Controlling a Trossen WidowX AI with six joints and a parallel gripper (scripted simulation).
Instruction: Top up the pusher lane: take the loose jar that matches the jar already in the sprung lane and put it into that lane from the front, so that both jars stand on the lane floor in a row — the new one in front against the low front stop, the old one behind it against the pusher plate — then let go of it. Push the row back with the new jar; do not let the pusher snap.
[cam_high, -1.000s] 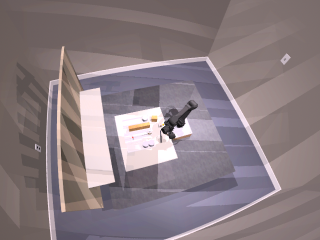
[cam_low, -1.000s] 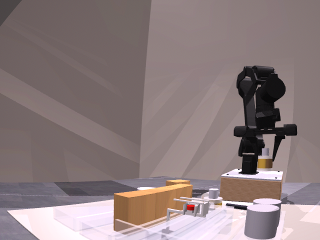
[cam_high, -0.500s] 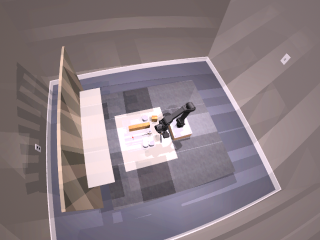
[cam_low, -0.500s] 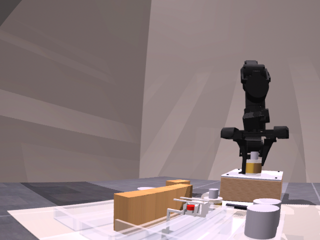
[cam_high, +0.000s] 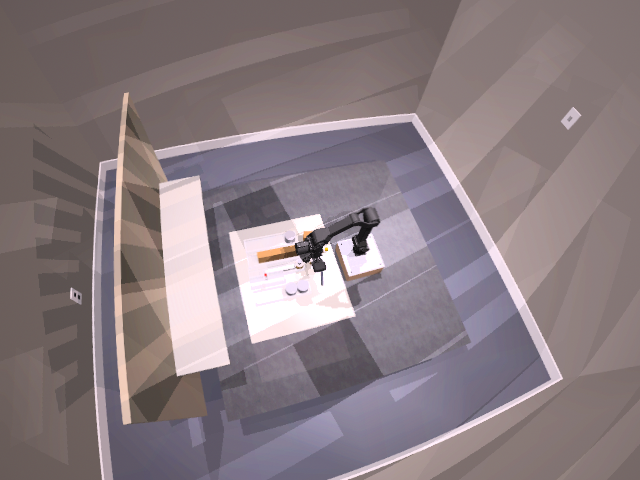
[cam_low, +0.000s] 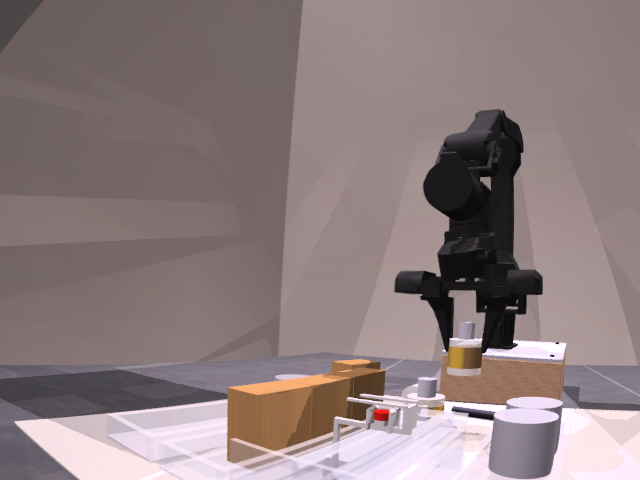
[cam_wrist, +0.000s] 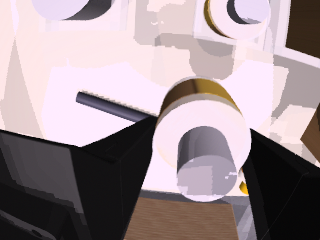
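Now: the black pen 90 mm below my gripper tip, 40 mm to the left of it and 40 mm behind it. Round my gripper tip: red button 250 mm ahead, 30 mm to the left, 30 mm below.
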